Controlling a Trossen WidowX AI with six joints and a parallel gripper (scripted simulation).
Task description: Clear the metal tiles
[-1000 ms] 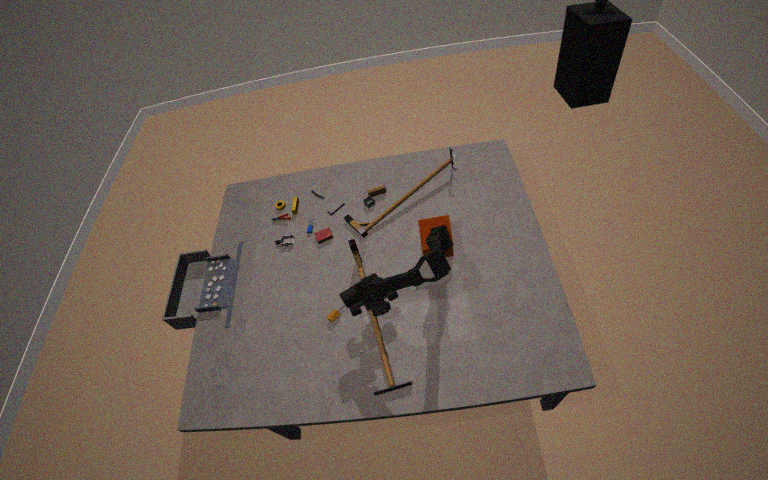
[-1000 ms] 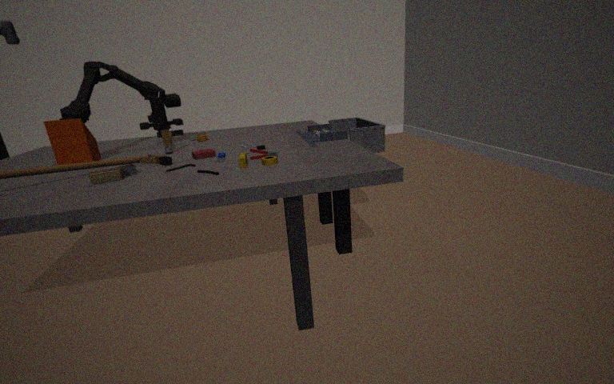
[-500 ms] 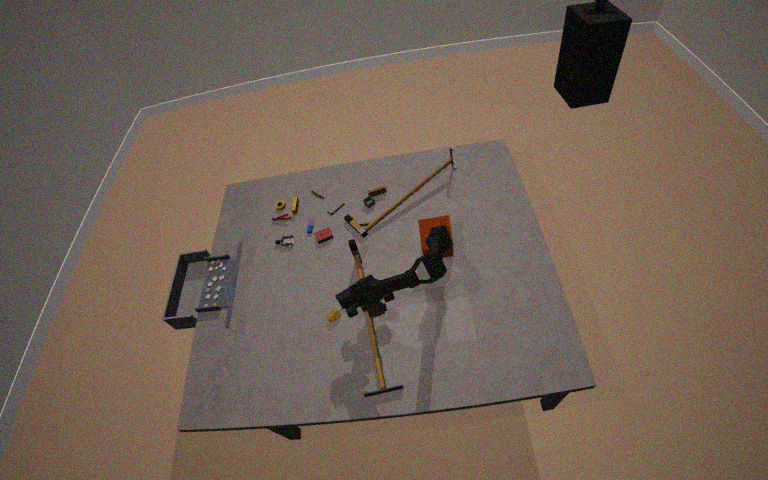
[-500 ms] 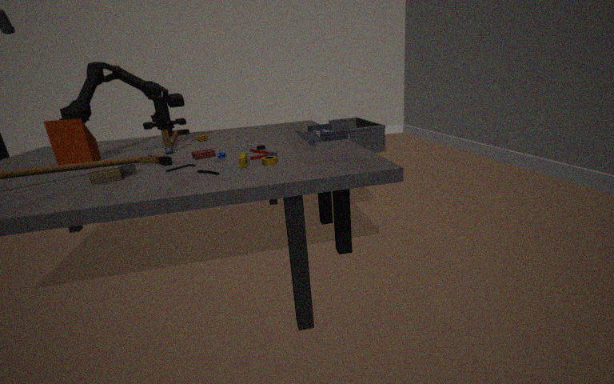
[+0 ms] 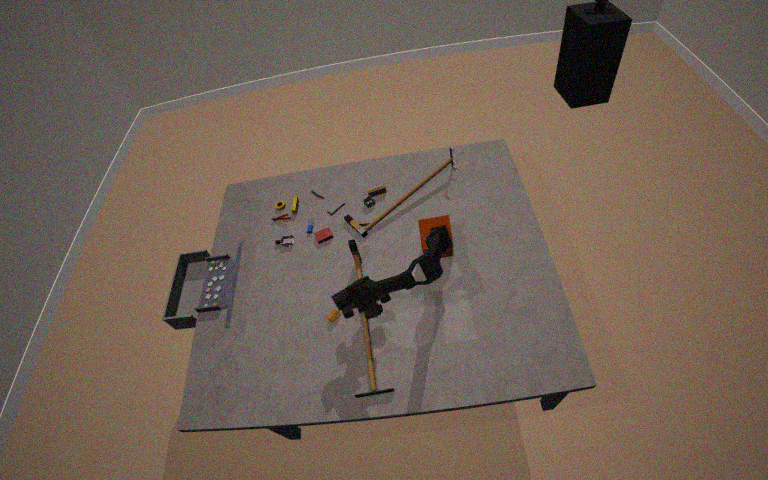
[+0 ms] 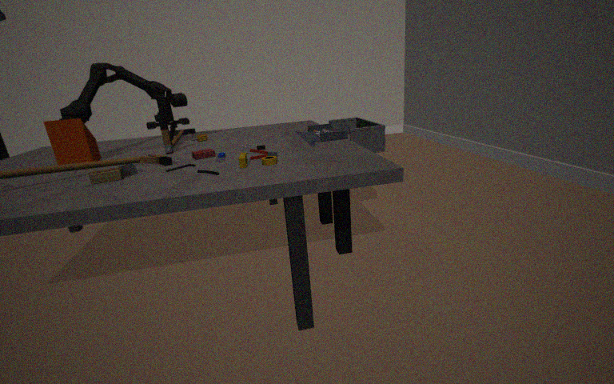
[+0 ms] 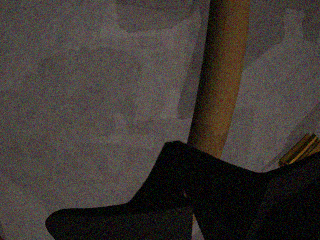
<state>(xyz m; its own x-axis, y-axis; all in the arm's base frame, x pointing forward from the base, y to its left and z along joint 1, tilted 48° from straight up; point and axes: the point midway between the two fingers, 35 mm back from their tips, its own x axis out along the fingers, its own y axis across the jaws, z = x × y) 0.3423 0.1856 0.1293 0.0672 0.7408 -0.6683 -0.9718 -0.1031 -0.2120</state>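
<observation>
Right now my gripper tip is 50 mm below the long scraper, 30 mm to the right of it and 20 mm short of it. The rest, counted from my gripper tip: blue piece (510 mm to the right, 220 mm ahead, 10 mm below); then yellow screwdriver (130 mm ahead, 20 mm to the right); then red block (430 mm to the right, 160 mm ahead).
</observation>
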